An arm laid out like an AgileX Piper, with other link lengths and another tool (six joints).
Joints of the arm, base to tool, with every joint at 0 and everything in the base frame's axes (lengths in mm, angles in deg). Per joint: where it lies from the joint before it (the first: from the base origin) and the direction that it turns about. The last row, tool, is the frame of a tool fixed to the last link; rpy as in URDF.
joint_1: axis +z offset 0 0 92.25
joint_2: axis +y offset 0 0 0
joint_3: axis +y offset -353 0 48.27
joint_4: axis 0.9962 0 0.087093 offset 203.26 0 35.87
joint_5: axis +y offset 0 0 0
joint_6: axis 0.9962 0 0.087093 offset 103.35 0 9.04
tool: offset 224.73 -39 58.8 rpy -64.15 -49.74 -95.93
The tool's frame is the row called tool.
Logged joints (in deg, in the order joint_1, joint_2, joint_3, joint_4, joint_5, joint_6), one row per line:
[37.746 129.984 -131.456 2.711 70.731 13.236]
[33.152 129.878 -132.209 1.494 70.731 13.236]
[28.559 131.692 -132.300 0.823 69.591 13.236]
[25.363 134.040 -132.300 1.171 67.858 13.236]
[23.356 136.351 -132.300 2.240 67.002 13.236]
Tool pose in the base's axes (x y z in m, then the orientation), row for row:
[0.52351 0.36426 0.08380 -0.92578 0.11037 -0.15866 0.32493]
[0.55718 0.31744 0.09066 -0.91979 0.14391 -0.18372 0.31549]
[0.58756 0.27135 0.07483 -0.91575 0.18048 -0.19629 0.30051]
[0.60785 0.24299 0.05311 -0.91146 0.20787 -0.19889 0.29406]
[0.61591 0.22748 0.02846 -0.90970 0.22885 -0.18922 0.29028]
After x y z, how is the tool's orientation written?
As a quaternion, x y z w.
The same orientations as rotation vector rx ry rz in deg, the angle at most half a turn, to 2 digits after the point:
[-139.08 16.58 -23.84]
[-138.82 21.72 -27.73]
[-139.24 27.44 -29.85]
[-139.04 31.71 -30.34]
[-139.03 34.98 -28.92]

